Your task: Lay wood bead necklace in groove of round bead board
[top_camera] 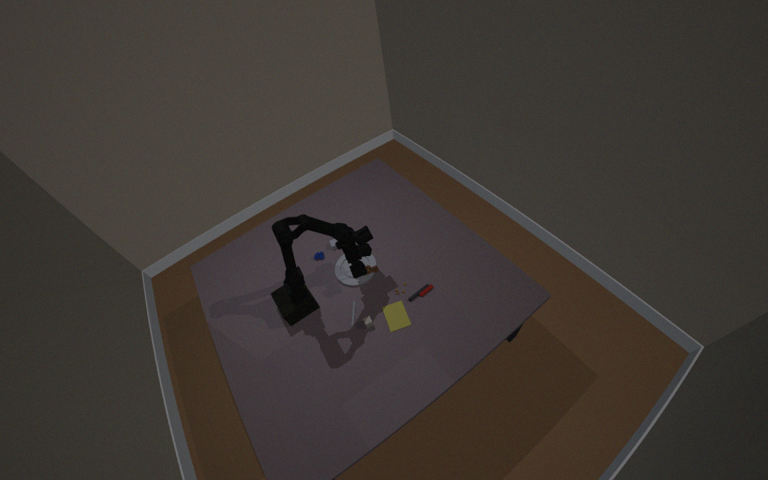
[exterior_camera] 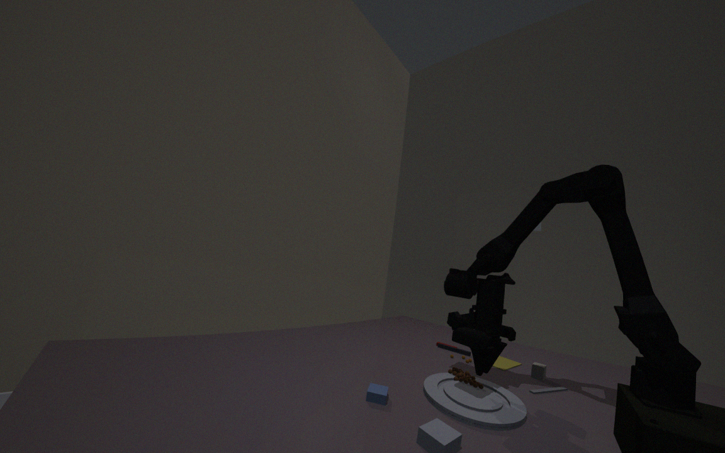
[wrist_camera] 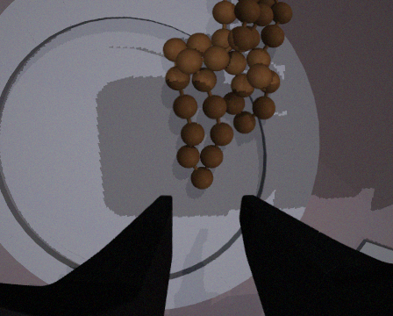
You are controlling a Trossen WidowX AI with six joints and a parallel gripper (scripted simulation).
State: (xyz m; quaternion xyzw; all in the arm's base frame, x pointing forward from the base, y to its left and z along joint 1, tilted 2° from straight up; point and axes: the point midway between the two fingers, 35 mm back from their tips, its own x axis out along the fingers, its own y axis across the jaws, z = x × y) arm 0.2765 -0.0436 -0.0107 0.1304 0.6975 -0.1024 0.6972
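My gripper tip is now 4 cm to the right of the round bead board, 3 cm above it and 1 cm short of it. Round my gripper tip: grey block (23 cm to the left, 3 cm below, 2 cm ahead); then blue block (18 cm to the left, 15 cm ahead, 4 cm below); then thin stick (14 cm to the right, 14 cm behind, 4 cm below).
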